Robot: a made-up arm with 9 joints.
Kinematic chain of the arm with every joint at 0, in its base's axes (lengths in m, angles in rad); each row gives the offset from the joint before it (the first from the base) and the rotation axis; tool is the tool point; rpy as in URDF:
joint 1: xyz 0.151 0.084 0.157 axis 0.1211 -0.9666 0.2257
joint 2: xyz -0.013 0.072 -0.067 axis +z
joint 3: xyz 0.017 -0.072 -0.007 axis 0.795 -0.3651 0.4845
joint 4: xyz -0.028 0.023 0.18 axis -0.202 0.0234 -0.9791
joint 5: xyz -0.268 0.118 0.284 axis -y
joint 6: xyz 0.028 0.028 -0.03 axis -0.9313 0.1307 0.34
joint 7: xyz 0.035 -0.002 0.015 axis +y
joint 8: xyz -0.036 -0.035 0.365 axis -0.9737 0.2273 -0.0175
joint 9: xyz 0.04 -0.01 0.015 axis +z
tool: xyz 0.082 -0.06 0.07 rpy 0 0 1.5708
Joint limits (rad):
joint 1: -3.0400..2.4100
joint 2: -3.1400..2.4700
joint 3: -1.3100..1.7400
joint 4: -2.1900..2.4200
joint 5: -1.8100..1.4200
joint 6: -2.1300..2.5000
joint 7: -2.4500..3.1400
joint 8: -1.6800..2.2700
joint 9: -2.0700..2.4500
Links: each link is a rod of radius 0.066 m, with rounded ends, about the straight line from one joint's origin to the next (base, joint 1, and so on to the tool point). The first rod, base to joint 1, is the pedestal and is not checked.
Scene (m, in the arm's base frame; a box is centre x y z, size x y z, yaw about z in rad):
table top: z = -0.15
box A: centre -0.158 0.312 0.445 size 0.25 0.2 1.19 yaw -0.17
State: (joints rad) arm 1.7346 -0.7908 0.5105 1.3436 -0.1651 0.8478 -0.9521 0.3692 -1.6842
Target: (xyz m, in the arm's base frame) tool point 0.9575 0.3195 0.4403
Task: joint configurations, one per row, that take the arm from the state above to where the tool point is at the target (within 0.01 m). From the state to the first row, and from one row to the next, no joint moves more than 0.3 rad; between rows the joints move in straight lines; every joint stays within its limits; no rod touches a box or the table.
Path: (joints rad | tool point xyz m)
1: 1.8928 -0.7921 0.3441 1.6127 -0.3861 0.9173 -1.0820 0.3994 -1.6610 | -0.7103 0.0296 0.2183
2: 2.0510 -0.7934 0.1776 1.8818 -0.6071 0.9869 -1.2118 0.4297 -1.6378 | -0.6614 -0.1022 0.2679
3: 2.2091 -0.7946 0.0112 2.1509 -0.8282 1.0564 -1.3417 0.4599 -1.6146 | -0.5970 -0.2243 0.2581
4: 2.3673 -0.7959 -0.1552 2.4200 -1.0492 1.1260 -1.4716 0.4902 -1.5914 | -0.5260 -0.3115 0.2036
5: 2.1026 -0.7930 -0.2394 2.2897 -0.8692 1.1006 -1.3958 0.4951 -1.6062 | -0.5131 -0.2200 0.5054
6: 1.8379 -0.7901 -0.3235 2.1594 -0.6893 1.0753 -1.3200 0.4999 -1.6210 | -0.3696 -0.1038 0.7753
7: 1.5732 -0.7871 -0.4077 2.0291 -0.5093 1.0500 -1.2442 0.5048 -1.6358 | -0.1170 0.0202 0.9584
8: 1.3084 -0.7842 -0.4919 1.8989 -0.3293 1.0247 -1.1684 0.5097 -1.6506 | 0.1994 0.1347 1.0160
9: 1.0437 -0.7813 -0.5760 1.7686 -0.1494 0.9993 -1.0926 0.5145 -1.6654 | 0.5204 0.2264 0.9353
10: 0.7790 -0.7784 -0.6602 1.6383 0.0306 0.9740 -1.0168 0.5194 -1.6802 | 0.7881 0.2880 0.7309
11: 0.5143 -0.7754 -0.7444 1.5080 0.2105 0.9487 -0.9410 0.5243 -1.6949 | 0.9575 0.3195 0.4403

